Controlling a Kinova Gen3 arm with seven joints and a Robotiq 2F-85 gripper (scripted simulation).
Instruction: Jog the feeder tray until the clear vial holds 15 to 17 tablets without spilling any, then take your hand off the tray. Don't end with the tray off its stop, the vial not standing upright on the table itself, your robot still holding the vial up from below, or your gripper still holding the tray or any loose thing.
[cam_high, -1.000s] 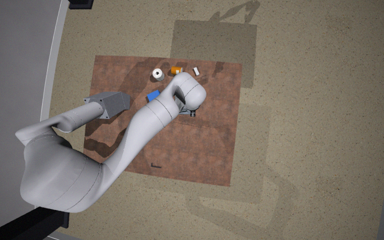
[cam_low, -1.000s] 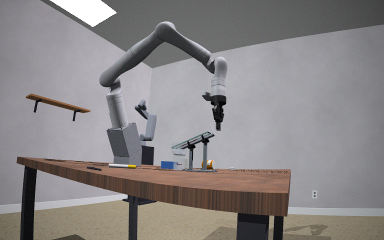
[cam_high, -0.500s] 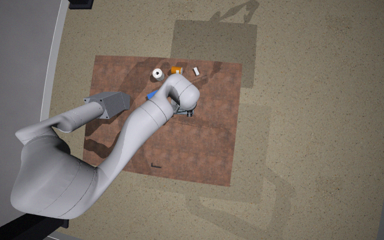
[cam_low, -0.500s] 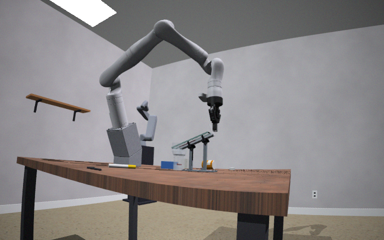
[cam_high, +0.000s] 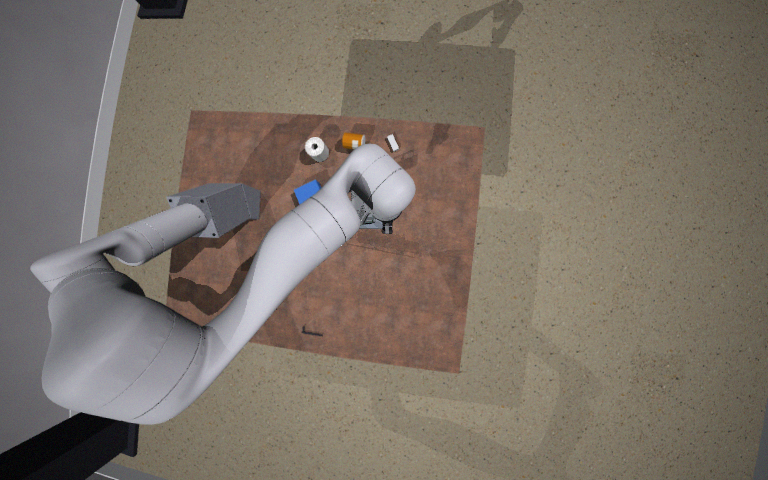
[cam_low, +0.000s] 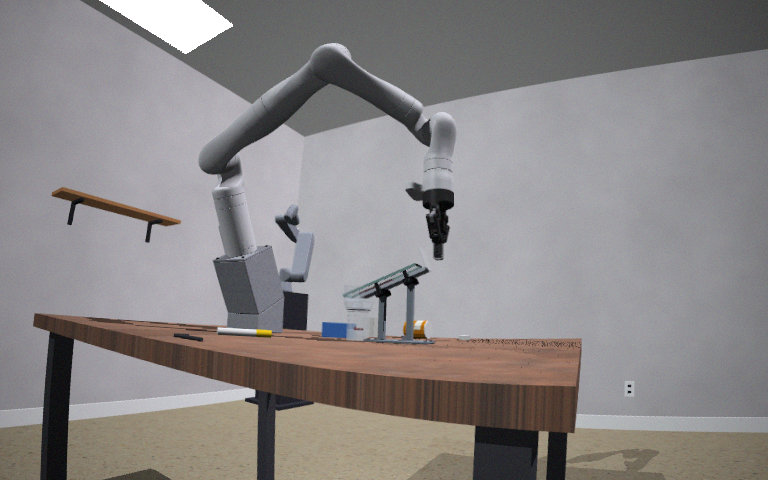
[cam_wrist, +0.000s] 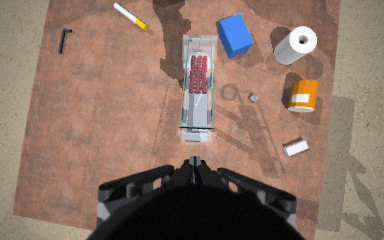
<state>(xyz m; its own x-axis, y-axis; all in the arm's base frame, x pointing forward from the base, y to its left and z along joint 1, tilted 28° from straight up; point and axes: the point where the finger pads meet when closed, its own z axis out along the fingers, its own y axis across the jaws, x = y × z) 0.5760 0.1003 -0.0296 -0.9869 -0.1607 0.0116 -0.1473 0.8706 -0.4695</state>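
My gripper is now 100 mm past the feeder tray, 10 mm to the left of it and 60 mm above it. Also, from my hand: small white block 40 mm behind, 290 mm to the left, 210 mm below; then clear vial 200 mm behind, 30 mm to the right, 170 mm below; then small grey piece 160 mm behind, 140 mm to the left, 210 mm below.
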